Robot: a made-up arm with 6 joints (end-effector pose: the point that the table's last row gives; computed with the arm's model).
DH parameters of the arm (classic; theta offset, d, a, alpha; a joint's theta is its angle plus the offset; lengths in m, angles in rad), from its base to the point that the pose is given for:
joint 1: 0 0.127 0 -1.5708
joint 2: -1.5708 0 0.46 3.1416
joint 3: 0 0 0 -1.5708
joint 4: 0 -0.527 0 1.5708
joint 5: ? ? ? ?
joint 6: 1.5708 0 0 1.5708
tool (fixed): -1.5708 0 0 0
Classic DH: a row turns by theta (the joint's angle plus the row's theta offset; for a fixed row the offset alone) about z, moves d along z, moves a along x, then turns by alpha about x.
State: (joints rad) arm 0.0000 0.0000 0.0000 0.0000 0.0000 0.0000
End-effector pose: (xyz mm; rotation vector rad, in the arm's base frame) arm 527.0 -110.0 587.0 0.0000 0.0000 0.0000
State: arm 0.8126 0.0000 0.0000 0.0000 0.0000 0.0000
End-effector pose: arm 442.2 307.0 587.0 0.0000 0.0000 0.8126
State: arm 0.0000 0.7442 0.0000 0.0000 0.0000 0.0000
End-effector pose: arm 699.3 -110.0 108.4 0.0000 0.7442 0.0000
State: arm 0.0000 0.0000 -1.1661 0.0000 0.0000 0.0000
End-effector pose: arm 207.5 -110.0 102.6 0.0000 1.1661 0.0000
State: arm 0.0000 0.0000 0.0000 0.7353 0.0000 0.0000
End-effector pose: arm 527.0 -81.6 660.8 -0.7353 0.0000 0.0000
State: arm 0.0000 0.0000 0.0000 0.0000 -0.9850 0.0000
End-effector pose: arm 527.0 -110.0 587.0 0.0000 0.9850 0.0000
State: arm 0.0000 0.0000 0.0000 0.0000 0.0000 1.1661
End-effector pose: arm 527.0 -110.0 587.0 -1.1661 0.0000 0.0000
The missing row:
joint 5: 0 0.11 0 -1.5708
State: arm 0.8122 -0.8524 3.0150 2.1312 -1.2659 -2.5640
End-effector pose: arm -509.3 -452.3 10.3 -1.1831 0.8998 -0.0499
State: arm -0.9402 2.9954 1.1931 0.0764 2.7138 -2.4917
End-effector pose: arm -115.6 -27.7 -843.0 1.7832 -1.2210 0.6509
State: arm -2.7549 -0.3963 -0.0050 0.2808 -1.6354 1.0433
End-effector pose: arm -315.8 -14.5 780.5 1.2151 1.4911 -1.6207
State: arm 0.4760 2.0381 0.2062 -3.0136 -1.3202 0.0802
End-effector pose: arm 182.1 216.6 -585.7 2.7258 0.8870 -0.6924
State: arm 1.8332 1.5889 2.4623 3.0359 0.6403 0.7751
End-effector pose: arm -310.4 734.1 530.1 1.6920 2.1567 1.0079
